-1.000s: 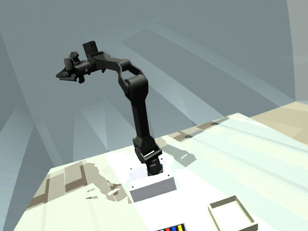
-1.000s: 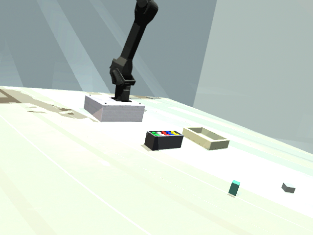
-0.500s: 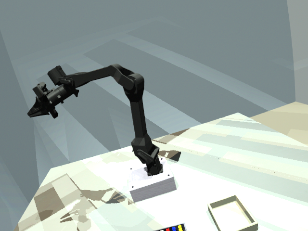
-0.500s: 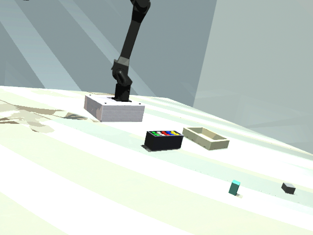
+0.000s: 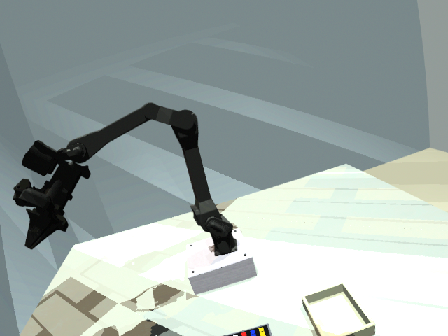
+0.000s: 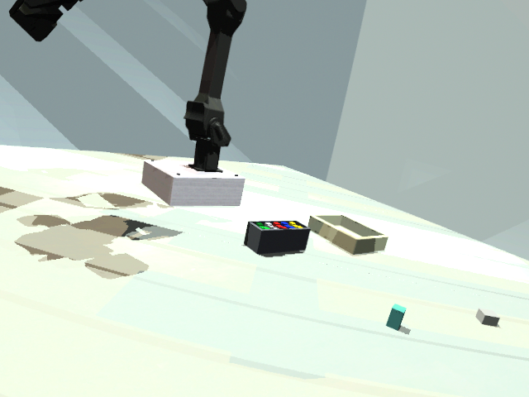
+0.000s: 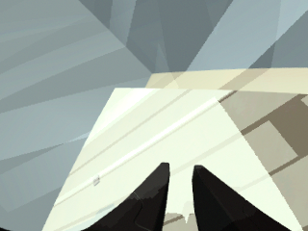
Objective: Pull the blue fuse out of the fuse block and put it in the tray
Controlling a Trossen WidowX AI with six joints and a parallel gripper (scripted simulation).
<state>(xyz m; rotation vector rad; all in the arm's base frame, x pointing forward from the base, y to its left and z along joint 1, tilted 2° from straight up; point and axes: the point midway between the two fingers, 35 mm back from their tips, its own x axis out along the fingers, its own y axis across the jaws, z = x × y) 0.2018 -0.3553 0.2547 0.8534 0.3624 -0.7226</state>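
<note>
My gripper tip is 420 mm to the right of the blue fuse, 270 mm above it and 80 mm short of it. Round my gripper tip: teal block: 420 mm to the left, 330 mm ahead, 280 mm below; grey block: 590 mm to the left, 370 mm ahead, 280 mm below.
</note>
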